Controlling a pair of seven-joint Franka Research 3 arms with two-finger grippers.
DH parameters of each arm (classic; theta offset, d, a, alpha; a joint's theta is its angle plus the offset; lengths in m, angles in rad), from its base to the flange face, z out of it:
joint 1: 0 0.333 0 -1.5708
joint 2: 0 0 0 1.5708
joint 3: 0 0.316 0.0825 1.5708
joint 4: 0 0 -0.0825 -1.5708
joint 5: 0 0.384 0 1.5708
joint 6: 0 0 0.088 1.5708
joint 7: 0 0.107 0 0
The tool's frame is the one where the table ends.
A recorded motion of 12 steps. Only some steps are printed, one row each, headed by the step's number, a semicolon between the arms.
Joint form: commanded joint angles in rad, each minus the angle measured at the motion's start. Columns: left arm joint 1, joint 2, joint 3, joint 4, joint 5, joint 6, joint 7; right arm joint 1, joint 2, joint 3, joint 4, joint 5, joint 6, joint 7.
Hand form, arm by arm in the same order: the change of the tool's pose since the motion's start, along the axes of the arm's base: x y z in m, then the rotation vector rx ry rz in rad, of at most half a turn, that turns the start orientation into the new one. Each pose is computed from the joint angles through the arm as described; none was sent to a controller.
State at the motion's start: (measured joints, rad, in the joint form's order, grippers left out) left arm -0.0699 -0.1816 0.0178 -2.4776 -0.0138 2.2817 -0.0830; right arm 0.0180 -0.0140 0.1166 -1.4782 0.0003 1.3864 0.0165
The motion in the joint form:
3: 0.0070 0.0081 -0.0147 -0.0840 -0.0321 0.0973 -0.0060; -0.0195 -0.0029 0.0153 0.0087 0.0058 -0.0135 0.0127
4: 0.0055 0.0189 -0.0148 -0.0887 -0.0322 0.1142 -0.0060; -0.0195 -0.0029 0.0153 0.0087 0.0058 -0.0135 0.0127
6: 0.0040 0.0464 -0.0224 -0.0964 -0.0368 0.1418 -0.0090; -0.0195 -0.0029 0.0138 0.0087 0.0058 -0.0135 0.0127
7: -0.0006 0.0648 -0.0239 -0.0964 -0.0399 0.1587 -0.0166; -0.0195 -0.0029 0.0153 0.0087 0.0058 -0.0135 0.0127
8: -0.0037 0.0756 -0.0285 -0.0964 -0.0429 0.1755 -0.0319; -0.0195 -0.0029 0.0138 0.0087 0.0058 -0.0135 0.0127
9: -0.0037 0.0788 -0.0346 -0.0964 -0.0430 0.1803 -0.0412; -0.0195 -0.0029 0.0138 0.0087 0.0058 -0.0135 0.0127
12: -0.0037 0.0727 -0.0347 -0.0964 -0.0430 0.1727 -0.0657; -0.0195 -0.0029 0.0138 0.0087 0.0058 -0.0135 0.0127
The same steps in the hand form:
3: -0.0162 -0.0026 -0.0304 -0.0185 -0.0040 0.0230; -0.0024 -0.0016 0.0044 0.0039 0.0025 -0.0162
4: -0.0160 -0.0032 -0.0355 -0.0180 -0.0054 0.0220; -0.0024 -0.0016 0.0044 0.0039 0.0025 -0.0162
6: -0.0164 -0.0070 -0.0483 -0.0183 0.0024 0.0204; -0.0023 -0.0024 0.0044 0.0039 0.0025 -0.0177
7: -0.0153 -0.0096 -0.0549 -0.0193 0.0042 0.0248; -0.0024 -0.0016 0.0044 0.0039 0.0025 -0.0162
8: -0.0141 -0.0130 -0.0581 -0.0203 -0.0013 0.0353; -0.0023 -0.0024 0.0044 0.0039 0.0025 -0.0177
9: -0.0139 -0.0156 -0.0591 -0.0196 -0.0026 0.0387; -0.0023 -0.0024 0.0044 0.0039 0.0025 -0.0177
12: -0.0145 -0.0156 -0.0571 -0.0194 -0.0006 0.0629; -0.0023 -0.0024 0.0044 0.0039 0.0025 -0.0177

